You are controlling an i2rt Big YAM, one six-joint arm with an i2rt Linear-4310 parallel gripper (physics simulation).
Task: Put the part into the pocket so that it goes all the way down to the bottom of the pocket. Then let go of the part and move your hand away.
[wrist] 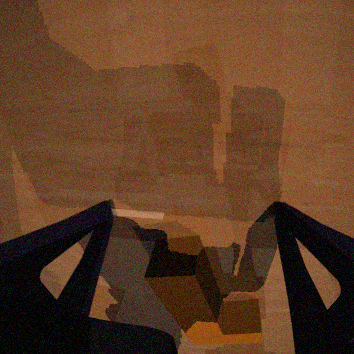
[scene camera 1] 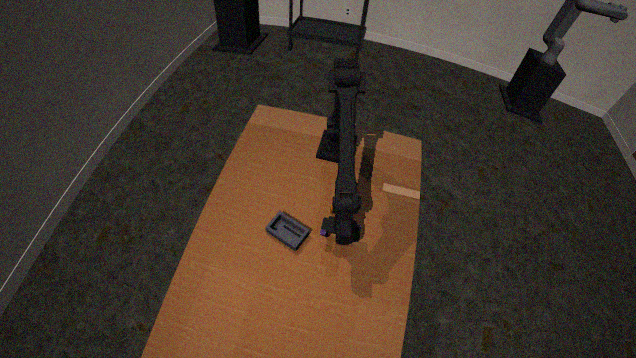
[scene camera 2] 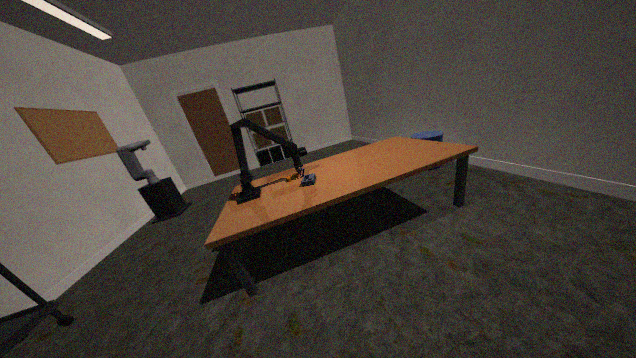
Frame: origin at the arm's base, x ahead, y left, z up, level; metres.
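Seen in the pictures: gripper, fingertip midpoint: (wrist: pixel 191 210) (scene camera 2: pixel 301 175); arm's base, link origin: (scene camera 1: pixel 337 145) (scene camera 2: pixel 249 193).
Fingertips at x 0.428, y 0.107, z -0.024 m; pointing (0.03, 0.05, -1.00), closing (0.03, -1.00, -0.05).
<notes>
Offsets run from my fingertips to a thing's top centre. Level surfaces: height alone.
The orange, stepped part @[0.075 m back, 0.020 m right, 0.025 m up] (scene camera 1: pixel 331 209) (scene camera 2: pixel 292 178) (wrist: pixel 180 300) lies on the table, partly in dark shadow. My gripper (scene camera 1: pixel 341 234) (scene camera 2: pixel 300 172) (wrist: pixel 191 210) is open and empty above the table. In the wrist view the part shows low in the picture, between the two spread fingers and back toward the arm's base; they do not hold it. In scene camera 1 the arm hides most of the part. The dark grey block with the rectangular pocket @[0.030 m ahead, 0.195 m right, 0.032 m up] (scene camera 1: pixel 281 239) (scene camera 2: pixel 308 180) lies apart, left of the gripper in scene camera 1. Its pocket holds no orange part.
The arm's base (scene camera 1: pixel 327 146) (scene camera 2: pixel 248 195) stands near one end of the wooden table @[0.005 m down] (scene camera 1: pixel 240 280) (scene camera 2: pixel 370 167). A pale strip (scene camera 1: pixel 401 190) shows at the table's right edge in scene camera 1. Another robot on a black pedestal (scene camera 1: pixel 535 82) (scene camera 2: pixel 164 198) stands off the table.
</notes>
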